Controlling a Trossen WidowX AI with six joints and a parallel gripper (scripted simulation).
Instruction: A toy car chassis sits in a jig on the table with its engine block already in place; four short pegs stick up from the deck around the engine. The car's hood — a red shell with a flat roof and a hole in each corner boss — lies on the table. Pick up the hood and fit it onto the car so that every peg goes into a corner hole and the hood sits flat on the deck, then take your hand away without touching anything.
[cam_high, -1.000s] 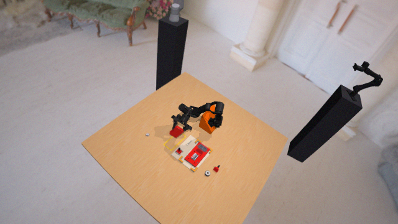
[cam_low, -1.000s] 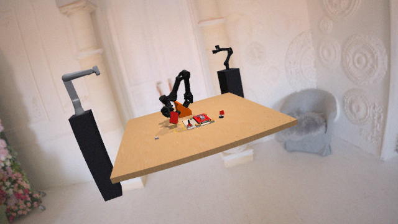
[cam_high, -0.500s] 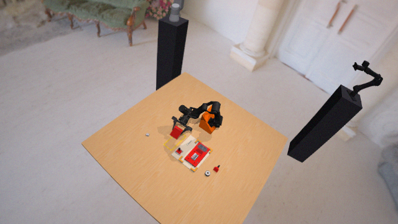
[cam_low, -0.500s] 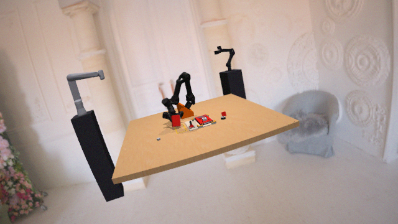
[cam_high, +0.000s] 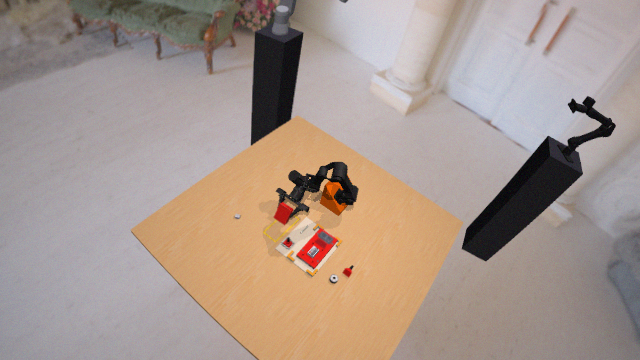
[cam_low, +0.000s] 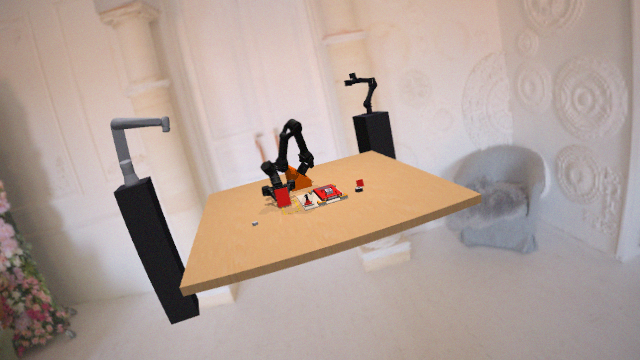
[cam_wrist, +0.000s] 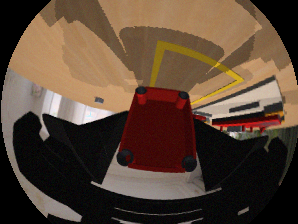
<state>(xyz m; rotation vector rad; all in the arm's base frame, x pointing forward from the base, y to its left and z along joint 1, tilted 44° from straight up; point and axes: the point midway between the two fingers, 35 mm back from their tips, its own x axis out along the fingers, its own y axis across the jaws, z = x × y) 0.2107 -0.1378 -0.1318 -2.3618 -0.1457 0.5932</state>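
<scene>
Now: gripper tip 10 mm below the red hood. The rest, counted from my gripper tip: jig (200 mm to the left, 70 mm ahead, 30 mm below); grey wheel (380 mm to the left, 150 mm ahead, 30 mm below).
</scene>
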